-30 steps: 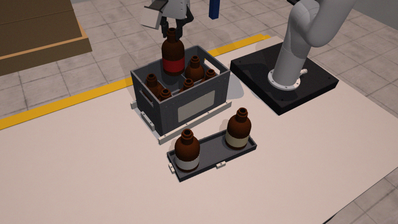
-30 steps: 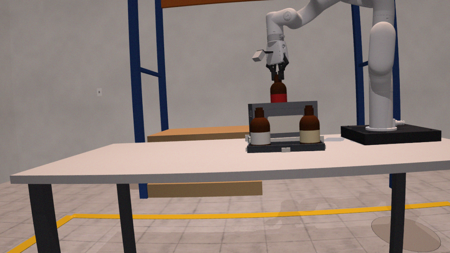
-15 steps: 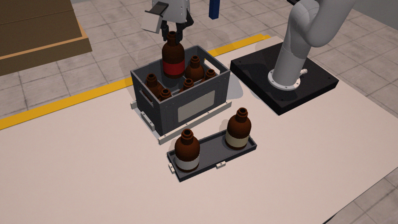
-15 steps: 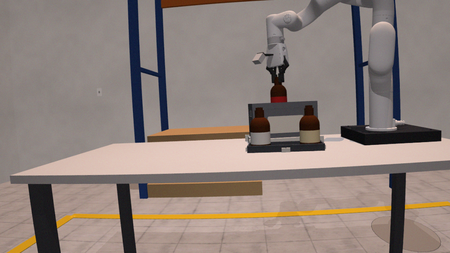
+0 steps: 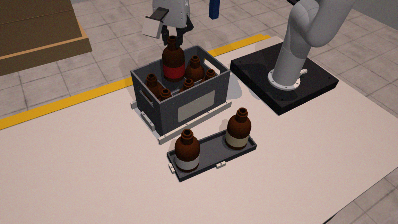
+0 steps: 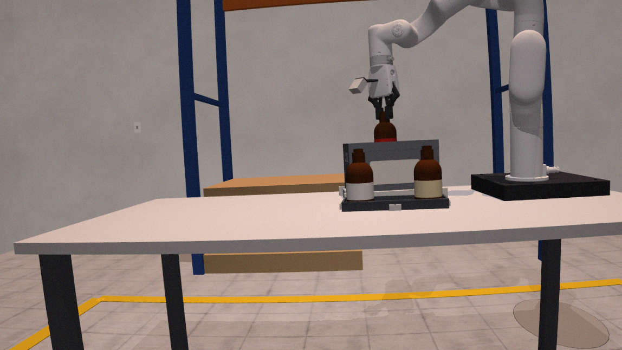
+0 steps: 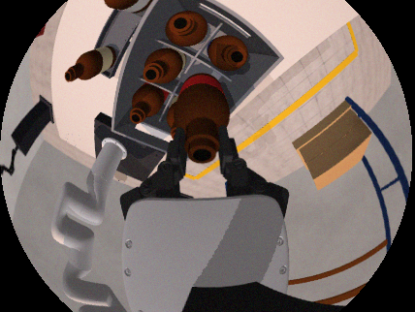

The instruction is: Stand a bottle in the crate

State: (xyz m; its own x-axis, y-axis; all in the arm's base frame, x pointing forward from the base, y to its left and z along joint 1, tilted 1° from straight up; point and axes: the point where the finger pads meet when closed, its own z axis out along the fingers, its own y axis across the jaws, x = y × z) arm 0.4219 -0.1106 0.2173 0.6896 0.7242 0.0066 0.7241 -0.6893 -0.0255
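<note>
My gripper is now 1 cm past the dark grey crate, 4 cm to the right of it and 19 cm above it. Also, from my hand: dark tray (2 cm behind, 27 cm to the left, 26 cm below).
</note>
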